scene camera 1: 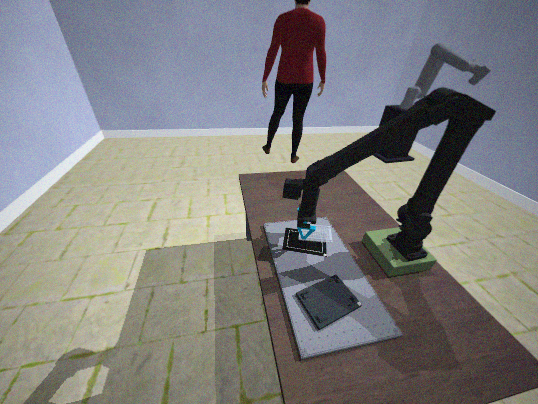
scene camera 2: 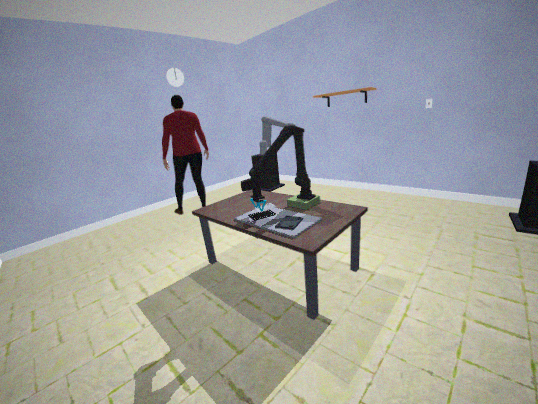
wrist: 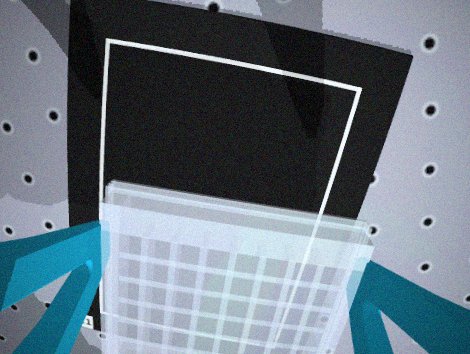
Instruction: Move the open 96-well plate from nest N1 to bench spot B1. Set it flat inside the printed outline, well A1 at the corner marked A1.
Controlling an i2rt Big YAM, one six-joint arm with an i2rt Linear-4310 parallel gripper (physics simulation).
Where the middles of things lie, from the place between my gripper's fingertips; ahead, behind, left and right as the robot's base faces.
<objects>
My gripper is now 40 mm past the well plate [wrist: 175, 265] and 20 mm to the right of it.
</objects>
